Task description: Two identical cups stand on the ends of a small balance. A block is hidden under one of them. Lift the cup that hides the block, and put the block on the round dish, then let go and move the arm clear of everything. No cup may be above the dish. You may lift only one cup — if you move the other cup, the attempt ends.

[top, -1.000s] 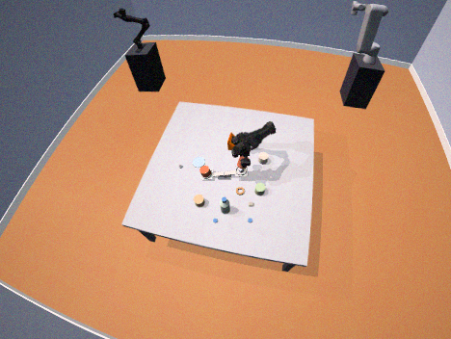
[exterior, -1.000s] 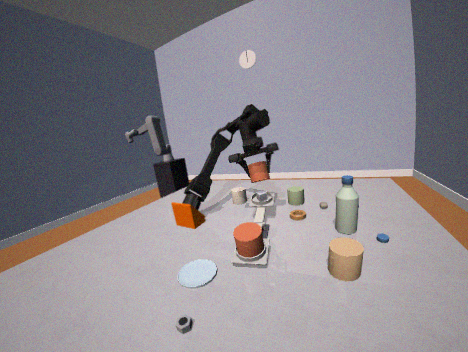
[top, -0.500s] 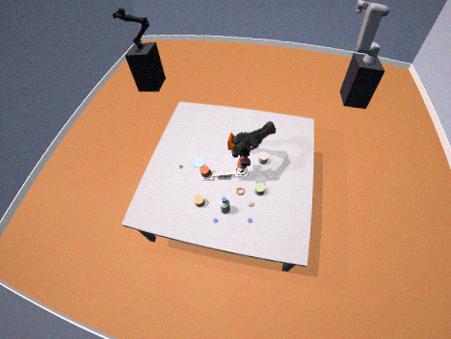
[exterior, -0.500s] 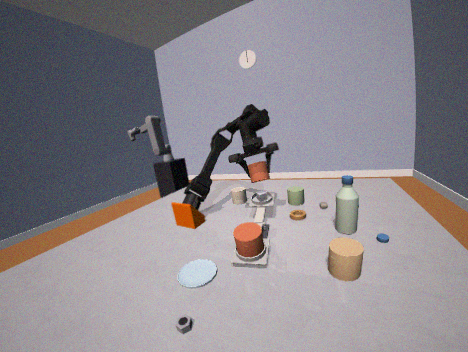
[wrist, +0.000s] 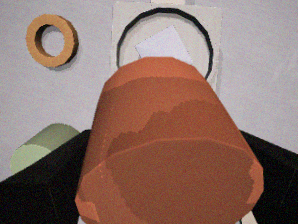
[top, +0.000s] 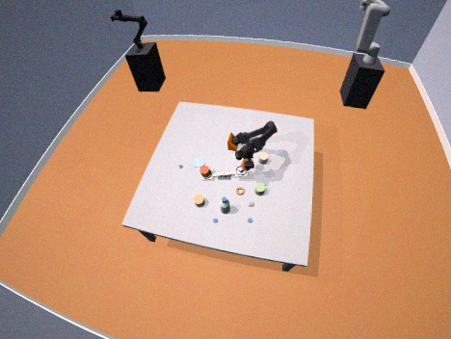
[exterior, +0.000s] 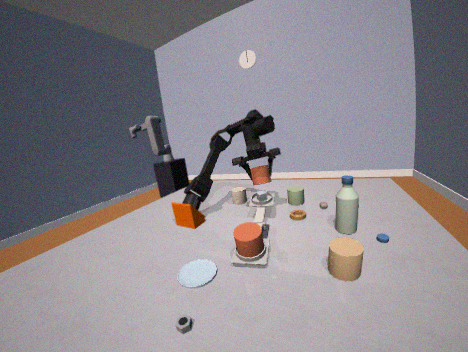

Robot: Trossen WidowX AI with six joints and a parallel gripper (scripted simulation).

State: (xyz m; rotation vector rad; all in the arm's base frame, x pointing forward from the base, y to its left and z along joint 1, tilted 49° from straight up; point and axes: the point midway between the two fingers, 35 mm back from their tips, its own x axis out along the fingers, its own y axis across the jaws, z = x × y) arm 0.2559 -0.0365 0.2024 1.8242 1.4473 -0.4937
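The pale grey block is 4 cm to the right of my gripper tip and 6 cm below it. Also, from my gripper tip: cream cup 15 cm behind, 10 cm to the left, 11 cm below; then green cup 13 cm ahead, 12 cm to the left, 11 cm below; then small balance 2 cm ahead, 16 cm to the right, 12 cm below.
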